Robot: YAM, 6 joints.
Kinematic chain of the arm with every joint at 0, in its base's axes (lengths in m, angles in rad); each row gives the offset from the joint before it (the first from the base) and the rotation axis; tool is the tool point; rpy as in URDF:
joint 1: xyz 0 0 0.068 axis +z
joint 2: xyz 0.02 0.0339 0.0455 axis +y
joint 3: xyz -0.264 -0.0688 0 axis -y
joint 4: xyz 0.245 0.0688 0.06 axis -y
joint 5: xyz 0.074 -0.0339 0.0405 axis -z
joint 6: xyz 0.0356 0 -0.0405 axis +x
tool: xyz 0 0 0 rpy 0 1.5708 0
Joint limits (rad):
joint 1: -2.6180..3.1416
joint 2: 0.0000..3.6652
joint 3: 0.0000..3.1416
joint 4: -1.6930..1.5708
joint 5: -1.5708..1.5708
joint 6: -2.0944..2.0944
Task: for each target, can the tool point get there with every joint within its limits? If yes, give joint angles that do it. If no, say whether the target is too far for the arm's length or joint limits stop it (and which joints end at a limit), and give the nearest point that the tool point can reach.
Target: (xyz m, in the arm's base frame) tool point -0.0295 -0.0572 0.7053
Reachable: yes | joints -1.6138 1.7083 2.8314 0.9852 0.8612 0.3866
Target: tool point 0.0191 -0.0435 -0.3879
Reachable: no: joint limits stop it (at a limit: joint 2) | nearest point 0.0304 -0.0692 -0.3363 | short by 0.059 m
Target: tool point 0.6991 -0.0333 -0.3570
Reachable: no: too far | nearest point 0.5375 -0.0256 -0.2356 | short by 0.202 m
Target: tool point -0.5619 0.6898 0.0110
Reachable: no: too far | nearest point -0.4052 0.4974 0.0402 | short by 0.250 m
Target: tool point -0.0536 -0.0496 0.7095
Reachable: yes | joints 1.2137 1.3743 2.7580 0.4203 -1.1784 -0.5499
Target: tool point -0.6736 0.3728 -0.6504
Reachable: no: too far | nearest point -0.4190 0.2319 -0.2976 | short by 0.457 m
